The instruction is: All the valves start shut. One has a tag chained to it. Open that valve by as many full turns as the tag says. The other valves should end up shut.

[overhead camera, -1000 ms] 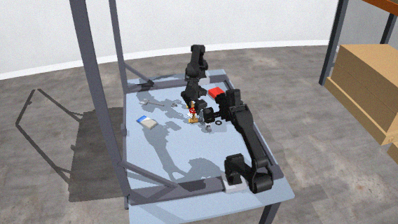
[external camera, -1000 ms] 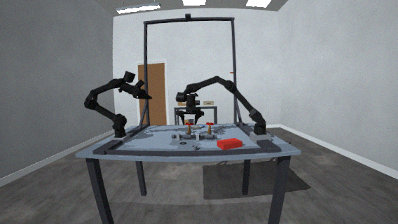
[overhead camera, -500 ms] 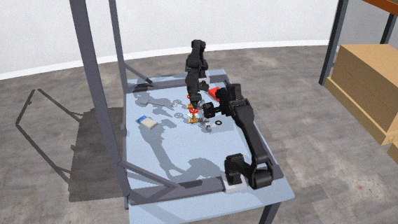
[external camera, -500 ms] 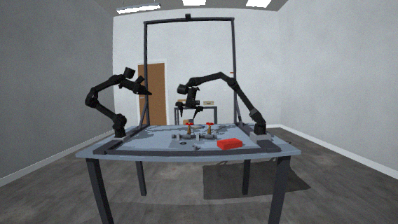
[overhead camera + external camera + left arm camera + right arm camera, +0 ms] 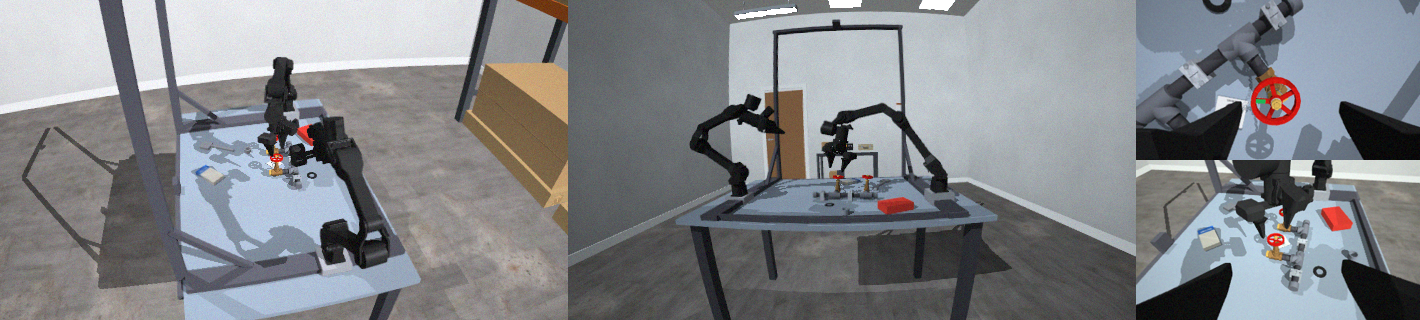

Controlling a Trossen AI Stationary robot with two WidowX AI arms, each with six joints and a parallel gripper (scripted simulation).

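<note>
Right now my left hand is 10 mm past the white tag, 90 mm to the right of it and 160 mm above it. Round my left hand: small grey fitting 250 mm ahead, 60 mm to the left, 150 mm below; then blue-and-beige box 280 mm behind, 40 mm to the left, 150 mm below; then black ring 140 mm ahead, 20 mm to the right, 160 mm below.
</note>
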